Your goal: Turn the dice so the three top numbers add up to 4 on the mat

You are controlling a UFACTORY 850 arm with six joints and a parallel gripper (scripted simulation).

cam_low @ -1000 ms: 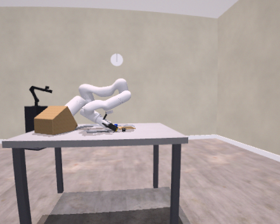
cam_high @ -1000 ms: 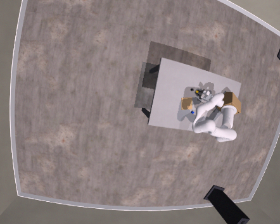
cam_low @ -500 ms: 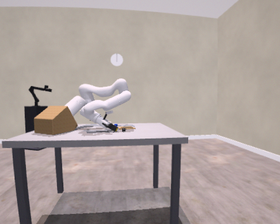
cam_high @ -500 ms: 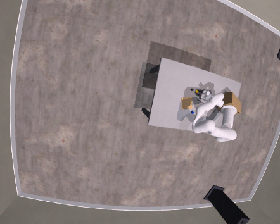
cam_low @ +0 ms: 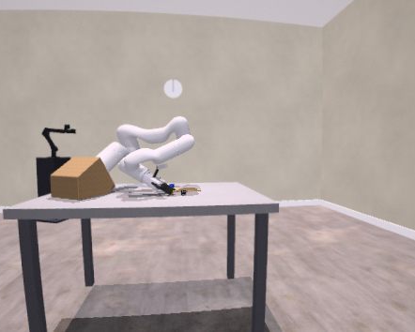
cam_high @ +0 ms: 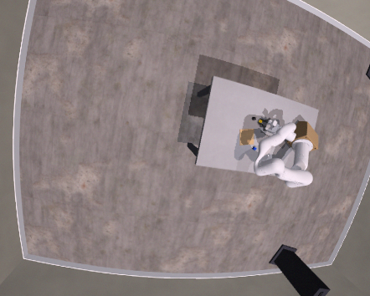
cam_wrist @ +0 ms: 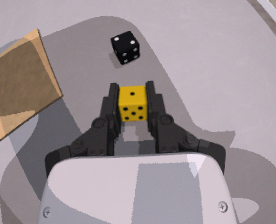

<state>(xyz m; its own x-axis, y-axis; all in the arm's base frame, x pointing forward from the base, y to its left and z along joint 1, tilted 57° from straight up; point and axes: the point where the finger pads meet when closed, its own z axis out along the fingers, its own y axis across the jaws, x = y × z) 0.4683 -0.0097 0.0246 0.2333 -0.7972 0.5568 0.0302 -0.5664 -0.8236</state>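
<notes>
Now: hand 8 cm short of the black die, 1 cm to the right of it and 1 cm above it. Round my hand: yellow die (1 cm ahead, 1 cm below); then tan mat (5 cm ahead, 18 cm to the left, 2 cm below); then blue die (7 cm behind, 23 cm to the left, 1 cm below).
</notes>
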